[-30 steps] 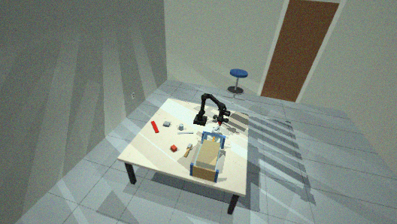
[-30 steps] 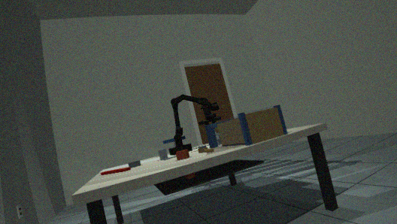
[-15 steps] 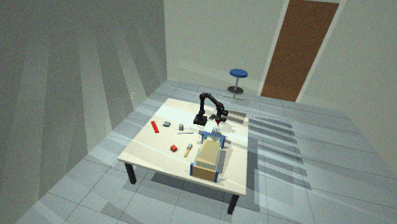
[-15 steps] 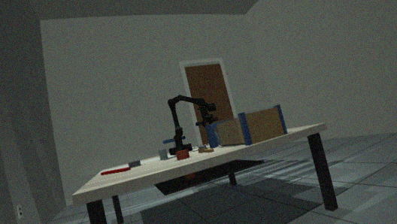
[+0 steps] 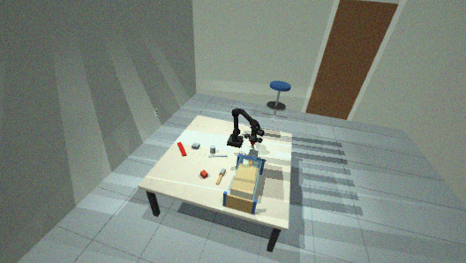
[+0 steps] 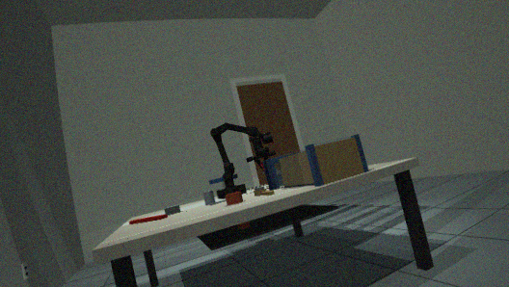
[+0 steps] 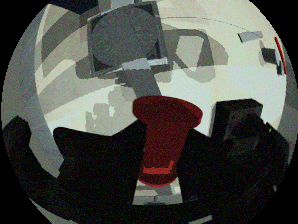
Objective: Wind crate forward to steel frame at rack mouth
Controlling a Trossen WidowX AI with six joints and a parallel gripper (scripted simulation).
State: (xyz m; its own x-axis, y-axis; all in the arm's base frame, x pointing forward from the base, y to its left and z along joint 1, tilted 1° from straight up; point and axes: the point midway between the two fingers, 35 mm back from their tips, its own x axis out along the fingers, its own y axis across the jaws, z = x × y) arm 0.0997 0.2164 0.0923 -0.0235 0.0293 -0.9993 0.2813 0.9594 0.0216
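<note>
Right now my gripper tip is 4 cm short of the winch handle, 1 cm to the right of it and 1 cm above it. Also, from my gripper tip: winch 8 cm ahead, 1 cm to the left, 8 cm below; then red knob 2 cm above; then blue frame 26 cm ahead, 1 cm to the left, 1 cm below.
</note>
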